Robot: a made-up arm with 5 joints. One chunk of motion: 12 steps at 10 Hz.
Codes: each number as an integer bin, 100 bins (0 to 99) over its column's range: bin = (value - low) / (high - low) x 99, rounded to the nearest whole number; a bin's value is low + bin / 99 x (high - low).
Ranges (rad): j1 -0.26..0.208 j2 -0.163..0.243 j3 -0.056..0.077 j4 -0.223..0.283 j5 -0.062..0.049
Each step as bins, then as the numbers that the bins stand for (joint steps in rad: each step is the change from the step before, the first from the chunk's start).
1 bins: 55 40 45 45 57
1 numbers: 0.00000 0.00104 0.00445 0.00700 0.00191
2 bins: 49 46 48 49 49
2 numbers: -0.02836 0.02565 0.00848 0.02744 -0.00706
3 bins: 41 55 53 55 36
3 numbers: -0.06618 0.06256 0.01520 0.05811 -0.02164
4 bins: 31 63 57 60 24
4 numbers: -0.11345 0.09536 0.02058 0.08367 -0.03509
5 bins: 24 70 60 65 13
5 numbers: -0.14655 0.12407 0.02461 0.10922 -0.04742
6 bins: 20 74 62 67 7
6 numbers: -0.16545 0.14047 0.02729 0.11944 -0.05415
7 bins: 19 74 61 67 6
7 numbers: -0.17018 0.14047 0.02595 0.11944 -0.05527
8 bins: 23 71 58 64 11
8 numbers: -0.15127 0.12817 0.02192 0.10411 -0.04967
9 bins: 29 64 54 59 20
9 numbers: -0.12291 0.09946 0.01655 0.07856 -0.03958
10 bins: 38 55 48 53 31
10 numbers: -0.08036 0.06256 0.00848 0.04789 -0.02724
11 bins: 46 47 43 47 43
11 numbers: -0.04255 0.02975 0.00177 0.01722 -0.01379
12 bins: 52 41 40 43 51
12 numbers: -0.01418 0.00514 -0.00226 -0.00322 -0.00482
